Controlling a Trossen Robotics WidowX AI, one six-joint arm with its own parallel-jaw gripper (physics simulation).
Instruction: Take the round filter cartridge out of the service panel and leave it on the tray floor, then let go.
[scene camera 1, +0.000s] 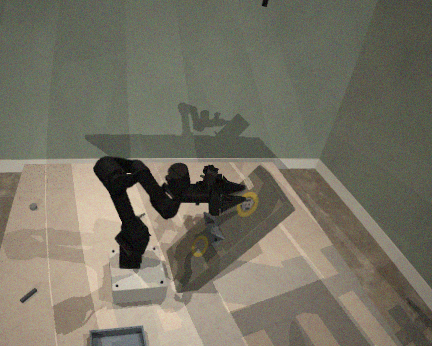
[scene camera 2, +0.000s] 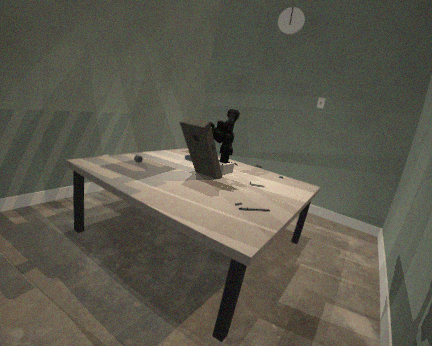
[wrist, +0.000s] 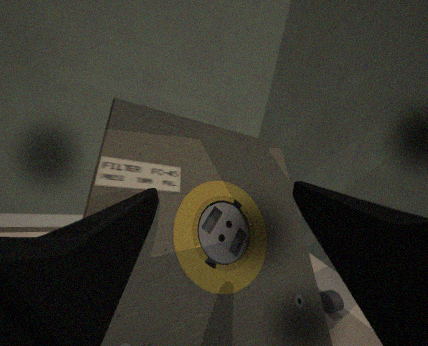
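Observation:
The round grey filter cartridge (wrist: 223, 233) (scene camera 1: 247, 204) sits in the service panel inside a yellow ring (wrist: 186, 260). The tilted grey-brown service panel (scene camera 1: 272, 187) (scene camera 2: 202, 150) (wrist: 145, 122) stands beside the arm; scene camera 2 sees its back. My gripper (wrist: 225, 191) (scene camera 1: 246, 193) is open and empty. Its fingertips are at the upper part of the panel, and in the wrist view they stand left and right of the cartridge. The blue-grey tray (scene camera 1: 117, 329) shows partly at the bottom edge of scene camera 1.
A second yellow ring (scene camera 1: 200, 246) and a grey protruding part (scene camera 1: 215, 231) are lower on the panel. The white base box (scene camera 1: 139, 280) stands between panel and tray. A dark rod (scene camera 1: 29, 295) and a small round piece (scene camera 1: 33, 206) lie on the table (scene camera 2: 165, 195).

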